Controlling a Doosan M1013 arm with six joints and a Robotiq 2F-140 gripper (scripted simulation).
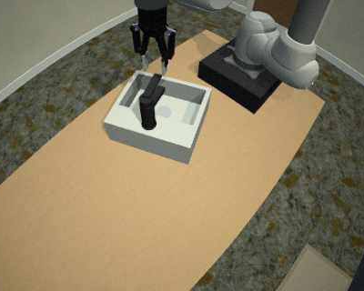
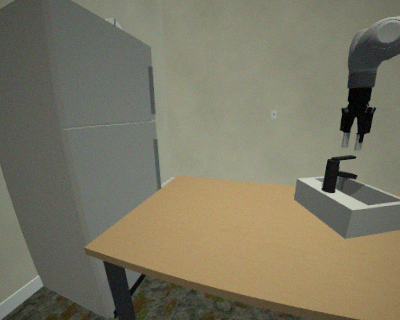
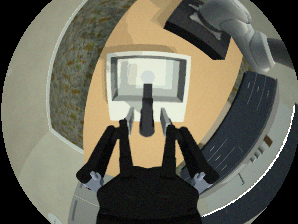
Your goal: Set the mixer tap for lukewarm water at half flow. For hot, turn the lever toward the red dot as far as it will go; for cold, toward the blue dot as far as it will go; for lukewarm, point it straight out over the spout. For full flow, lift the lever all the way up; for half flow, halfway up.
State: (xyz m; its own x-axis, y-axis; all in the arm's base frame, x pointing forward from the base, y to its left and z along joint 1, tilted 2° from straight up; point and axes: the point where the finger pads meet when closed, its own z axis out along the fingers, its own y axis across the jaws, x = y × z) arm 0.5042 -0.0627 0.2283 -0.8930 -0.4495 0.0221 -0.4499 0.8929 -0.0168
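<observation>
Now: the lever 70 mm below my hand, 30 mm ahead of it and 10 mm to the left of it. From my hand the other things lie so: white sink basin (300 mm below, 40 mm behind, 20 mm to the right); then black mixer tap (110 mm below, 50 mm ahead, 20 mm to the left).
</observation>
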